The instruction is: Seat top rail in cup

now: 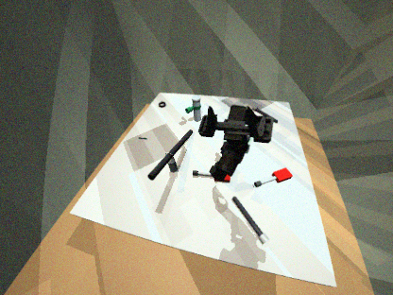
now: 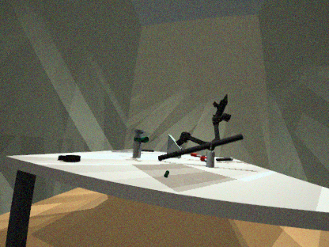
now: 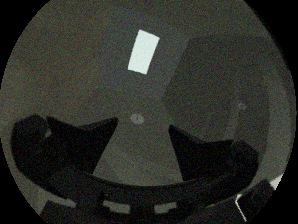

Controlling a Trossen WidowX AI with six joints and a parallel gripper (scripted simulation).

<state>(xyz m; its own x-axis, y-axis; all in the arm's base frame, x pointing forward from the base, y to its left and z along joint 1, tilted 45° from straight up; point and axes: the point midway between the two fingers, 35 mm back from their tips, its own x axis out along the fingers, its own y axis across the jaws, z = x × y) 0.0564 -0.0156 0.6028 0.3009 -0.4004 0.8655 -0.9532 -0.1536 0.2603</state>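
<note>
My gripper tip is now 360 mm short of the rail-end cup, 590 mm to the left of it and 460 mm above it. Also, from my gripper tip: short grey post 310 mm ahead, 140 mm to the right, 490 mm below; then black ring 730 mm ahead, 780 mm to the right, 580 mm below.
</note>
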